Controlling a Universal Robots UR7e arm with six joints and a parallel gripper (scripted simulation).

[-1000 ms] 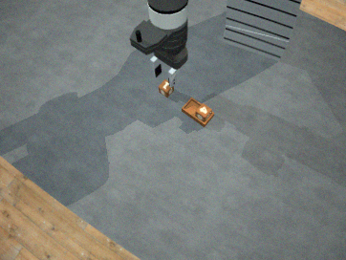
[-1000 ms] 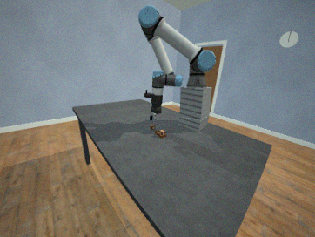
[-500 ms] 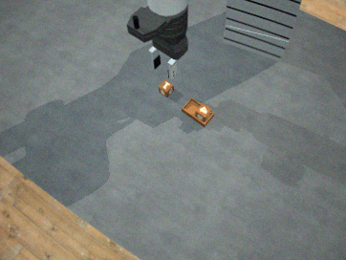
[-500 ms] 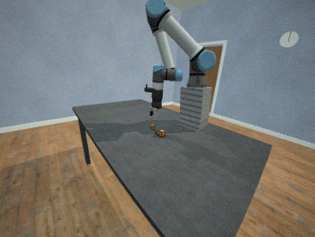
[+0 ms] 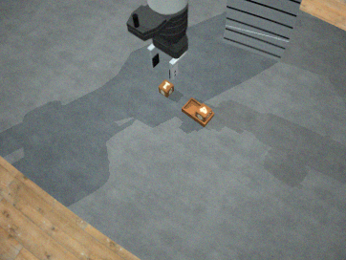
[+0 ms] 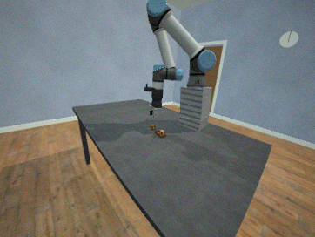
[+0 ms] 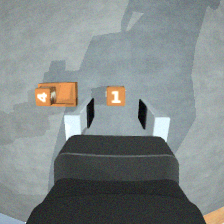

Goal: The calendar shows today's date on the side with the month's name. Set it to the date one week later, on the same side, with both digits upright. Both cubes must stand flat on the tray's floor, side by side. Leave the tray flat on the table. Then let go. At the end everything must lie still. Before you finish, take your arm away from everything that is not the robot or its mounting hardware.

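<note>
Right now the cube is 10 cm below my hand. The rest, counted from my hand: tray 11 cm to the left, 11 cm below.
</note>
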